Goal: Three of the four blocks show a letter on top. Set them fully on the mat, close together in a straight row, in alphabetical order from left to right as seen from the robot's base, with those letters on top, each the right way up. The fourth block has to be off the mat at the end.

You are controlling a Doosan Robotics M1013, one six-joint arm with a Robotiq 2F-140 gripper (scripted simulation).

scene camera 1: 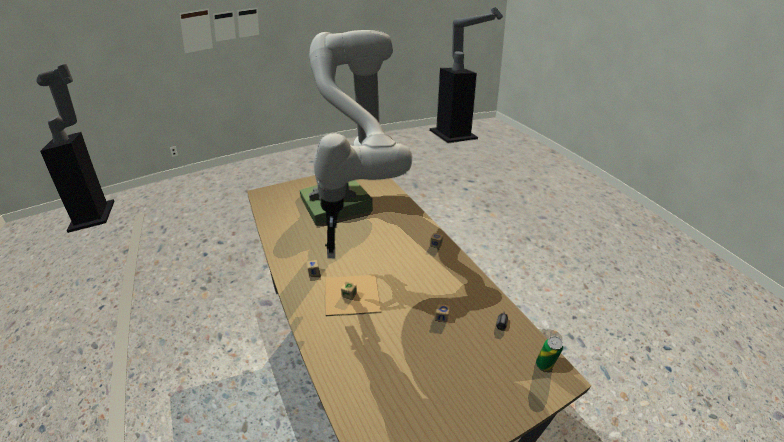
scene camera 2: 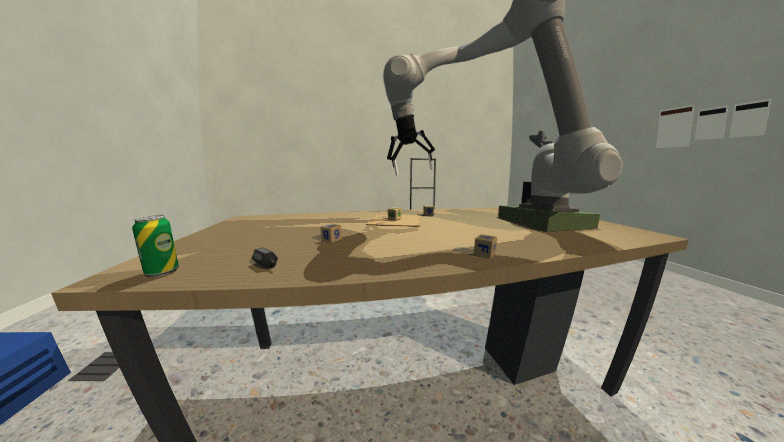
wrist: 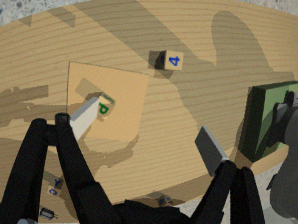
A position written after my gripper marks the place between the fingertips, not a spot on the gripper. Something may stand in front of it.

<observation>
In view: my gripper (scene camera 2: 414,172) and a can (scene camera 2: 153,236).
My gripper shows as well in the wrist view (wrist: 150,121). The wrist view does not show the can: it is out of frame.
</observation>
